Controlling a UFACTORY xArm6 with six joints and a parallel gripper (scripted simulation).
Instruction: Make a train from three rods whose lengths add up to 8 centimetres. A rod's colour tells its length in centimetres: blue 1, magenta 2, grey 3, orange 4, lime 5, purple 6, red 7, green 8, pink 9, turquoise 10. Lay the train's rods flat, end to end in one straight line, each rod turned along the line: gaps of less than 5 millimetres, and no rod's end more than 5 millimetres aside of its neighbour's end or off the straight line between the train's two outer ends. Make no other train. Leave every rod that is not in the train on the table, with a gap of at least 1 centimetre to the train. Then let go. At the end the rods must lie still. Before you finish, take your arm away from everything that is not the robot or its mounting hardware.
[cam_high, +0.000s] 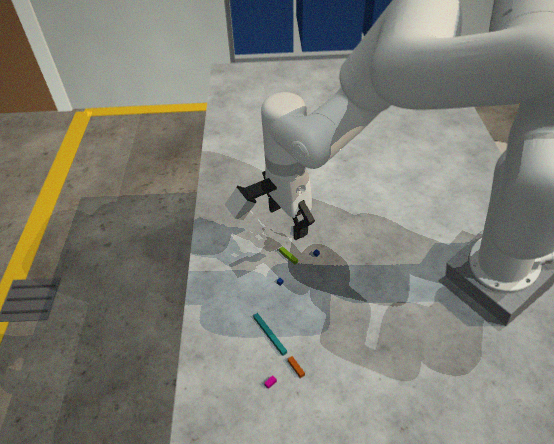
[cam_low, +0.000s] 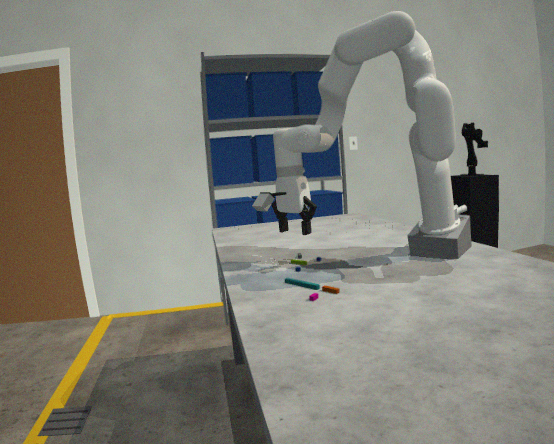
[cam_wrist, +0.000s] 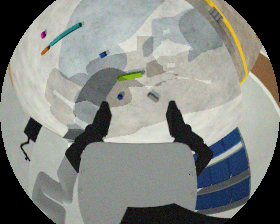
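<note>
The grey rod is 90 mm below my hand, 50 mm to the right of it and 20 mm behind it. Round my hand: turquoise rod (210 mm to the left, 90 mm below, 30 mm ahead); orange rod (280 mm to the left, 90 mm below, 20 mm behind); lime rod (90 mm below, 20 mm to the left).
</note>
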